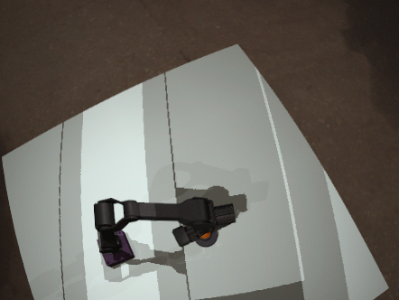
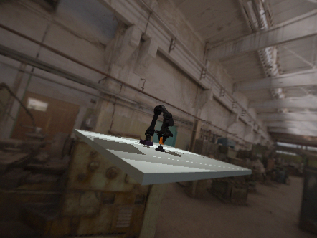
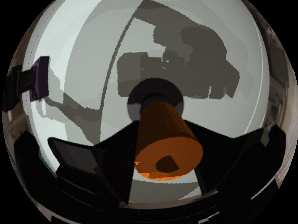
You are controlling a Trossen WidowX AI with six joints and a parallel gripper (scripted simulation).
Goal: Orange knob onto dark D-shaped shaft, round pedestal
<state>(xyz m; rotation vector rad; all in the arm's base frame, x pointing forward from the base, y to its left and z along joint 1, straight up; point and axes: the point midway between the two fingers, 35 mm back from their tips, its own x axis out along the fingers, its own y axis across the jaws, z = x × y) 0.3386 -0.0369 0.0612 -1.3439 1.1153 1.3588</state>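
Right now my gripper tip is 2 cm below the orange knob. From my gripper tip the other things lie so: dark round pedestal 4 cm below.
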